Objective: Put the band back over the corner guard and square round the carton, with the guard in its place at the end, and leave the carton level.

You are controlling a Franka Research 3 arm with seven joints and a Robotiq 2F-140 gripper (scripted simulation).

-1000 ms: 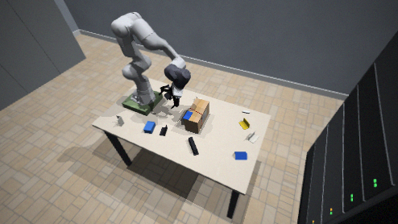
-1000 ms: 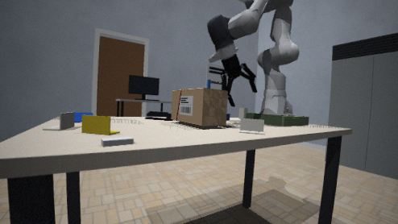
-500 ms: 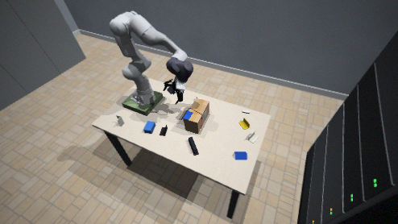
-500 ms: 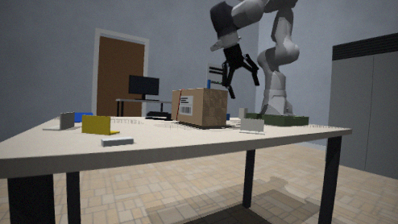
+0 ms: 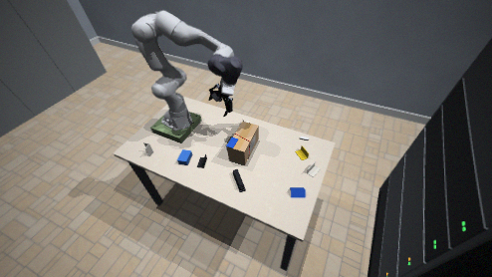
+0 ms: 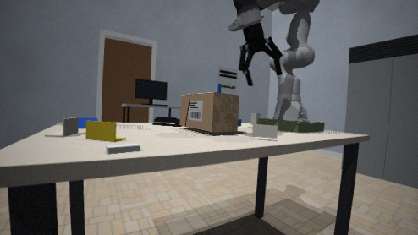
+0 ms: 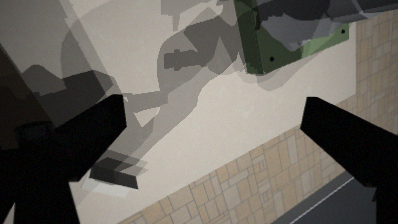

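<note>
My gripper is now 220 mm short of the brown carton, 150 mm above it and 90 mm to the left of it. From my hand the other things lie so: yellow angle piece: 590 mm ahead, 220 mm below, 30 mm to the left; white corner guard: 680 mm ahead, 220 mm below, 60 mm to the right.
</note>
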